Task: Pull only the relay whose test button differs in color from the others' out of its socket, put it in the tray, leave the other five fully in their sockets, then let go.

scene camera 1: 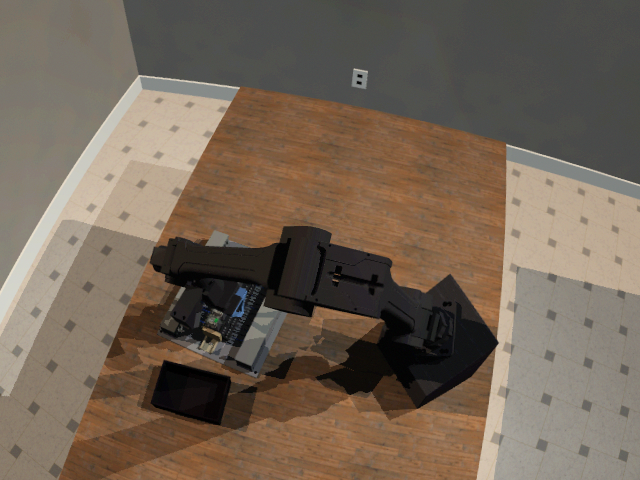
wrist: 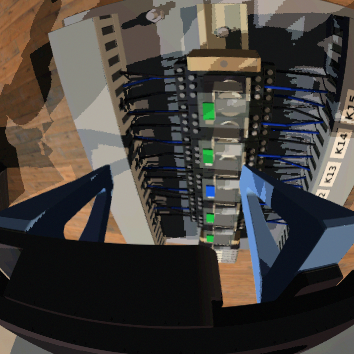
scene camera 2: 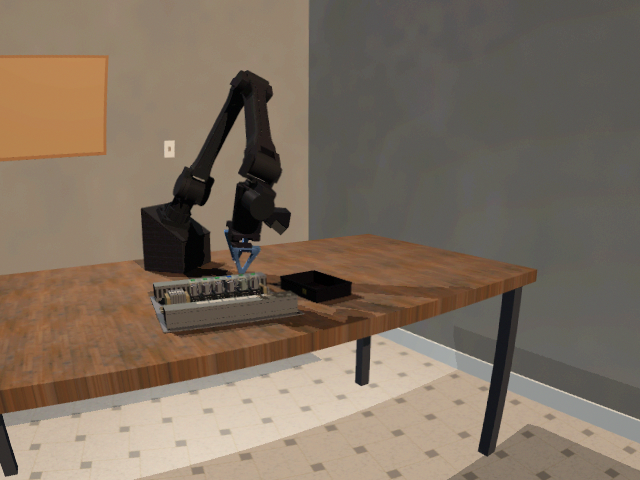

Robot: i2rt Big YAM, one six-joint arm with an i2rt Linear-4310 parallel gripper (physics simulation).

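Frame: origin at the arm's base, x left, y ahead, z down, level; centimetres.
Where they show: gripper, fingertip midpoint: (scene camera 1: 227,308) (wrist: 175,173) (scene camera 2: 238,266); arm's base at its link origin: (scene camera 1: 436,328) (scene camera 2: 173,220).
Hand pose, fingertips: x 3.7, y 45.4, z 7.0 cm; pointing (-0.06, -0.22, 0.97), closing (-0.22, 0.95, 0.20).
Things, the pixels of their top centre, and the offset from my fingertips. "pt": a spot on its surface instead.
- relay with the blue test button, surface spot: (wrist: 227,192) (scene camera 2: 222,286) pt dx -5.4, dy +2.4, dz +3.7 cm
- black tray at its top centre: (scene camera 1: 189,390) (scene camera 2: 315,279) dx +20.1, dy +3.3, dz +5.1 cm
- tan end block at its top centre: (wrist: 223,63) (scene camera 1: 211,331) dx +4.7, dy +3.1, dz +4.5 cm
The relay with the blue test button (scene camera 2: 229,284) (wrist: 227,192) sits upright in the row, between relays with green buttons (wrist: 230,157) (scene camera 2: 205,287). In the wrist view it lies beyond the gap between the fingertips, much closer to the right finger. My gripper (scene camera 2: 240,269) (wrist: 175,173) is open, with nothing between its blue fingers, and hangs above the relay row. In the wrist view the left fingertip shows over the left grey duct. The black tray (scene camera 1: 225,400) (scene camera 2: 295,289) stands beside the panel; nothing shows inside it. The arm hides part of the row in scene camera 1.
Grey ducts (scene camera 1: 251,351) (scene camera 2: 232,311) (wrist: 82,100) run along both sides of the relay row. Black and blue wires (wrist: 295,124) spread from the sockets. A tan end block (wrist: 223,63) closes the row at the tray end. Labels K13 to K15 show at the right.
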